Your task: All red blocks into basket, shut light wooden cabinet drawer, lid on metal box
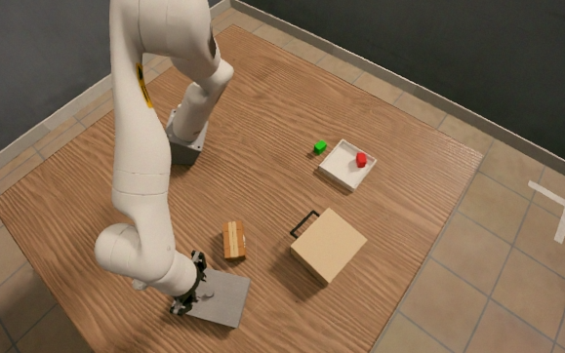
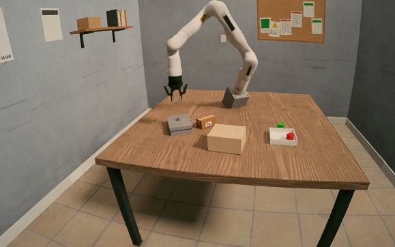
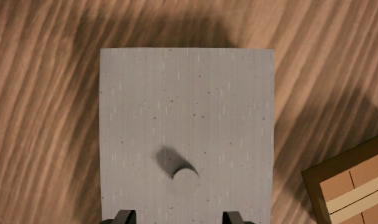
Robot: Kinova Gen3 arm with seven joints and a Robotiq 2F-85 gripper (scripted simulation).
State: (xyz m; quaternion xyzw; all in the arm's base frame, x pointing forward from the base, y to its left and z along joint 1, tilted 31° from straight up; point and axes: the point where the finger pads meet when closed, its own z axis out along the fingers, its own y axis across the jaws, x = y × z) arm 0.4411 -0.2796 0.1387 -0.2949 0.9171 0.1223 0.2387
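Right now the grey lid is 14 cm below my hand. Round my hand: grey metal box 16 cm below; then blue block 8 cm behind, 12 cm to the left, 17 cm below; then brown cardboard box 10 cm behind, 13 cm to the left, 15 cm below.
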